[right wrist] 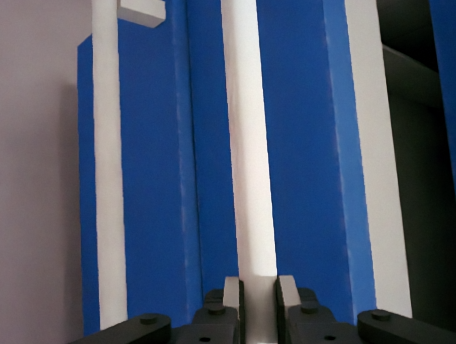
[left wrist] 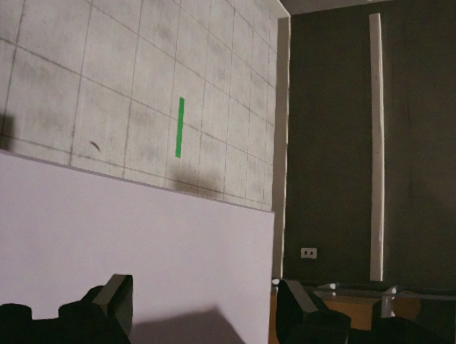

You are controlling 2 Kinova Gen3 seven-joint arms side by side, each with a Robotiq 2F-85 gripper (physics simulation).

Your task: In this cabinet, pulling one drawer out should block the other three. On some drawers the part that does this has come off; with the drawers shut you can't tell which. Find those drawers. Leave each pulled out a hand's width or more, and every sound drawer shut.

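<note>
In the right wrist view two blue drawer fronts stand side by side. The nearer-centre front [right wrist: 305, 150] has a long white bar handle [right wrist: 250, 150]; the left front [right wrist: 150, 150] has another white bar handle [right wrist: 109, 175] with a white mount at its top. My right gripper [right wrist: 259, 300] is shut on the central bar handle, a pad on each side of it. A pale strip [right wrist: 382, 175] lies right of these fronts, then a dark gap, then part of another blue panel [right wrist: 447, 60]. How far each drawer stands out cannot be told. My left gripper [left wrist: 205, 302] is open and empty, away from the drawers.
In the left wrist view a pale lilac surface [left wrist: 125, 225] lies below the left gripper. Beyond it is a tiled floor [left wrist: 110, 100] with a green strip [left wrist: 180, 127]. A dark wall [left wrist: 330, 150] and orange-brown boxes [left wrist: 350, 310] show at the right.
</note>
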